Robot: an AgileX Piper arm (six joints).
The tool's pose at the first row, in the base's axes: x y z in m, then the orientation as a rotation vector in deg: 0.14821 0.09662 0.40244 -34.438 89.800 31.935
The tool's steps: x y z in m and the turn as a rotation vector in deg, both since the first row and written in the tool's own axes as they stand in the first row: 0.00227 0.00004 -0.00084 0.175 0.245 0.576; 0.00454 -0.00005 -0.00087 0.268 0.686 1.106; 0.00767 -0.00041 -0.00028 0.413 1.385 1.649; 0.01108 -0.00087 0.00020 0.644 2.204 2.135; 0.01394 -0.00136 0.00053 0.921 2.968 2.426; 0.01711 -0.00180 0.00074 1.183 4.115 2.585; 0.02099 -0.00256 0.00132 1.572 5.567 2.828; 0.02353 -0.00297 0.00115 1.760 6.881 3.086; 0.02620 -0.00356 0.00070 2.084 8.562 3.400; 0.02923 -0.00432 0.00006 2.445 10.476 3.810
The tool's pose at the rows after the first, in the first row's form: 0.14743 0.09597 0.40024 -33.959 90.282 32.171; 0.14733 0.09577 0.39798 -33.646 90.914 32.395; 0.14783 0.09573 0.39481 -33.374 91.803 32.528; 0.14829 0.09554 0.39138 -33.120 92.801 32.519; 0.14870 0.09525 0.38850 -32.958 93.683 32.336; 0.14896 0.09490 0.38532 -33.043 94.873 31.975; 0.14967 0.09452 0.38141 -33.071 96.406 31.496; 0.14967 0.09397 0.37889 -33.190 97.776 31.221; 0.14958 0.09310 0.37626 -33.285 99.538 30.780; 0.14944 0.09195 0.37329 -33.354 101.561 30.314
